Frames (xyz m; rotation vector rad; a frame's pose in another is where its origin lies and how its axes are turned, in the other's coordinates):
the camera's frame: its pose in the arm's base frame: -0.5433 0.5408 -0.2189 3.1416 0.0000 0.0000
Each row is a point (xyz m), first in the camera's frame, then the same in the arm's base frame.
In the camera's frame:
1: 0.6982 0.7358 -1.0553
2: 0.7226 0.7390 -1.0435
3: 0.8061 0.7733 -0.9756
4: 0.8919 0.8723 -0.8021
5: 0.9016 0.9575 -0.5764
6: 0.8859 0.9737 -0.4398
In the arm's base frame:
1: 0.1549 -0.1950 0.8364
2: 0.1793 -0.1982 0.8246
3: 0.2628 -0.2325 0.7567
4: 0.3486 -0.3315 0.5832
5: 0.3583 -0.4167 0.3575
6: 0.3426 -0.4329 0.2209

